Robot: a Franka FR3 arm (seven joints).
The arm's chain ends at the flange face. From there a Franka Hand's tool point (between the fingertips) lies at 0.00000 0.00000 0.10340 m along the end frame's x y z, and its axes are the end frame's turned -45 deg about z.
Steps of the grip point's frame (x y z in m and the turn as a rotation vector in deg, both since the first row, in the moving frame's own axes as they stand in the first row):
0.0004, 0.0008, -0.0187, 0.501, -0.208, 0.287
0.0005, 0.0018, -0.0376, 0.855, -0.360, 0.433
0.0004, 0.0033, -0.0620, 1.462, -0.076, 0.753
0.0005, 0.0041, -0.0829, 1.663, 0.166, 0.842
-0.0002, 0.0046, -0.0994, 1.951, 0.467, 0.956
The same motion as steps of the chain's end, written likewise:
0.0018, 0.0007, -0.0187, 0.207, -0.501, 0.287
0.0032, 0.0016, -0.0376, 0.350, -0.859, 0.433
0.0046, 0.0038, -0.0620, 0.980, -1.088, 0.753
0.0051, 0.0049, -0.0829, 1.293, -1.059, 0.842
0.0050, 0.0065, -0.0993, 1.710, -1.049, 0.956

